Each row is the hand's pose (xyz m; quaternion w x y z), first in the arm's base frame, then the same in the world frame.
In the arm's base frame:
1: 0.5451 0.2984 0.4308 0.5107 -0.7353 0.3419 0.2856
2: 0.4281 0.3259 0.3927 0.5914 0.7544 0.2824 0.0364
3: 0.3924 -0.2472 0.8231 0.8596 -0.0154 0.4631 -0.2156
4: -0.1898 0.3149 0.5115 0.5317 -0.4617 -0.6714 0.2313
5: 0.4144 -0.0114 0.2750 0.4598 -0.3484 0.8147 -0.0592
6: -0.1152 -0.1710 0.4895 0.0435 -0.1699 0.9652 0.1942
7: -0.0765 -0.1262 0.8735 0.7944 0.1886 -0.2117 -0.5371
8: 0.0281 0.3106 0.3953 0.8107 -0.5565 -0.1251 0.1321
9: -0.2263 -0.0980 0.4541 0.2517 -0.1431 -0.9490 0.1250
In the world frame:
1: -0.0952 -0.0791 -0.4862 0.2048 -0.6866 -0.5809 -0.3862
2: 0.0198 -0.1012 -0.5330 0.5275 -0.0171 -0.1034 0.8431
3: -0.2515 -0.7254 -0.3055 0.7355 -0.1530 -0.6307 0.1943
4: 0.4149 -0.5027 -0.8136 0.5793 0.1503 0.8011 -0.0061
5: 0.0935 -0.2466 -0.2148 0.7942 -0.4619 -0.2958 -0.2614
6: 0.3540 -0.7492 -0.3921 0.7232 -0.6148 0.2166 -0.2282
7: 0.0788 -0.9271 -0.6008 0.3090 0.4655 -0.7490 0.3561
8: 0.3231 -0.3224 -0.6718 0.0084 0.3631 0.9282 0.0814
9: 0.4644 -0.7419 -0.4739 0.8025 -0.1948 0.5357 -0.1764

